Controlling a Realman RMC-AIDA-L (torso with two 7-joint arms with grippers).
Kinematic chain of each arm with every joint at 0, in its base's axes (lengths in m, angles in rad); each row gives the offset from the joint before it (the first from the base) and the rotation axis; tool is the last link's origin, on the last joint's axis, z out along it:
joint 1: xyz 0 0 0.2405 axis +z
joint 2: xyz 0 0 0 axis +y
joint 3: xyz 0 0 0.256 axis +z
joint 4: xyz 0 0 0 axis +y
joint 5: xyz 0 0 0.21 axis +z
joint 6: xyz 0 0 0 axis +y
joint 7: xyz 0 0 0.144 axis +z
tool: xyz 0 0 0
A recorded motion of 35 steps. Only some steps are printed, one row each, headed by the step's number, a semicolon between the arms.
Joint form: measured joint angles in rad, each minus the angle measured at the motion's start. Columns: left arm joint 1, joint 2, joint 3, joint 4, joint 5, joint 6, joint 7; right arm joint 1, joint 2, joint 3, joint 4, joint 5, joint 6, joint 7.
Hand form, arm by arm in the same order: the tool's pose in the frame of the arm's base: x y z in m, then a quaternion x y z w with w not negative. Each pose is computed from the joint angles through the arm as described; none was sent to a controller.
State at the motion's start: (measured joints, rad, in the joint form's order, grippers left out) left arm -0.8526 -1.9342 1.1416 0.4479 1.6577 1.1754 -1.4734; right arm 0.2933 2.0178 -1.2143 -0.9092 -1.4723 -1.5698 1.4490
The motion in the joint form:
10: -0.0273 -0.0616 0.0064 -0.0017 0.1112 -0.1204 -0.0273; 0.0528 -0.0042 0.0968 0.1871 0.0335 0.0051 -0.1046
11: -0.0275 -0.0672 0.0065 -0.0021 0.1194 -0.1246 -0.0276; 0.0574 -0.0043 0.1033 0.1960 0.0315 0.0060 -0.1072
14: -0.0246 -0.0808 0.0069 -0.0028 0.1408 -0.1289 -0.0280; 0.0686 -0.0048 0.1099 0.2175 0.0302 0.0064 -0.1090
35: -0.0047 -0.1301 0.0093 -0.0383 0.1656 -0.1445 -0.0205; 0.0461 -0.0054 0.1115 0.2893 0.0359 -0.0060 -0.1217
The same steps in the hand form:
10: -0.1748 0.4322 -0.0390 -0.96111 -0.16312 -0.13774 0.17518; 0.2488 0.3030 0.0132 -0.91251 0.17871 0.34706 0.12219
11: -0.1749 0.4311 -0.0417 -0.96176 -0.16287 -0.13484 0.17412; 0.2494 0.3039 0.0131 -0.91178 0.18029 0.34766 0.12364
14: -0.1765 0.4272 -0.0486 -0.96370 -0.16277 -0.12751 0.16890; 0.2498 0.3054 0.0116 -0.91033 0.18507 0.34941 0.12232
35: -0.1862 0.4080 -0.0757 -0.96452 -0.18464 -0.11868 0.14670; 0.2653 0.2919 0.0039 -0.90096 0.22113 0.35460 0.11674

